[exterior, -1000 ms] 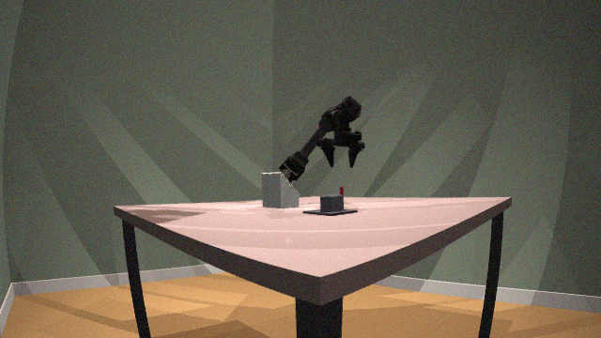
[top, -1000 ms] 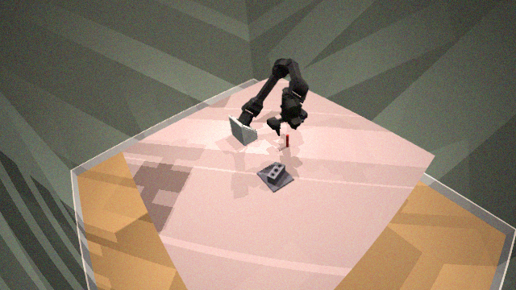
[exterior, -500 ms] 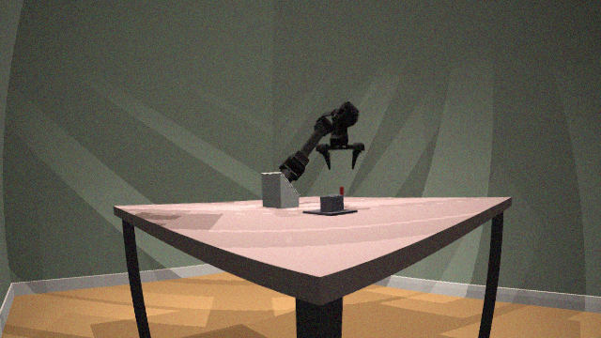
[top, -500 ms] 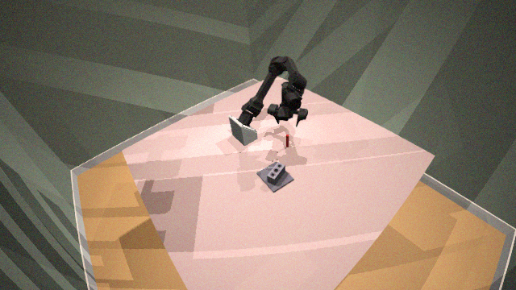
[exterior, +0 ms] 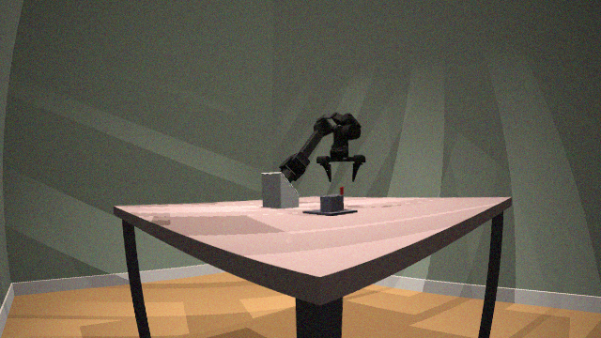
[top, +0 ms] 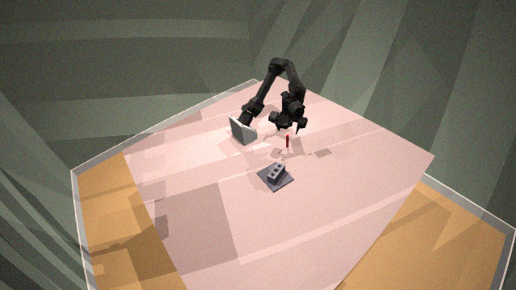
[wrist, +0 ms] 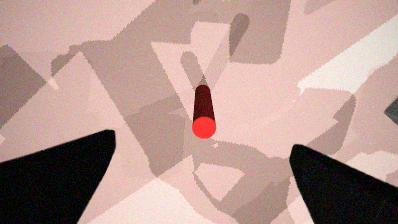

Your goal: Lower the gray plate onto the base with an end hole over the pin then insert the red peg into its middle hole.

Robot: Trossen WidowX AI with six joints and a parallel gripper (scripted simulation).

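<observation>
Now: gripper tip 6 cm above the red peg. Also, from my gripper tip: gray plate: 10 cm ahead, 20 cm to the right, 5 cm below; dark base: 10 cm ahead, 18 cm to the right, 9 cm below.
</observation>
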